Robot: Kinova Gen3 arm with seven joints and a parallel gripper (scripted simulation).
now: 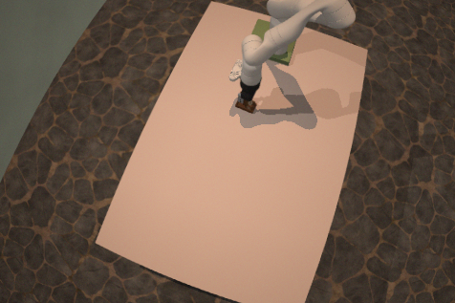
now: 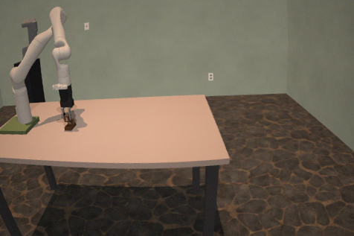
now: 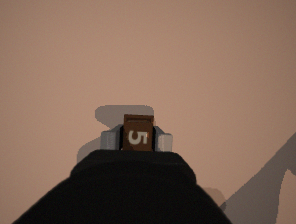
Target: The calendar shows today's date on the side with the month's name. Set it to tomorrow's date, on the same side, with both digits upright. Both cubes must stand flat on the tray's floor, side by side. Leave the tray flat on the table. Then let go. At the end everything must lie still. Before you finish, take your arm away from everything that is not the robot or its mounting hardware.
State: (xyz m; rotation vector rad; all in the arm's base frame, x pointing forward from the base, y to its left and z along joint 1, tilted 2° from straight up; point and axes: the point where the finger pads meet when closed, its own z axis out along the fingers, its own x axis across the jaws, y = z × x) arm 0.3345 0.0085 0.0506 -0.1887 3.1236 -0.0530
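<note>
The brown cube is 30 mm to the left of my hand and 50 mm below it. From my hand the other things lie so: brown tray (20 mm to the left, 60 mm below).
</note>
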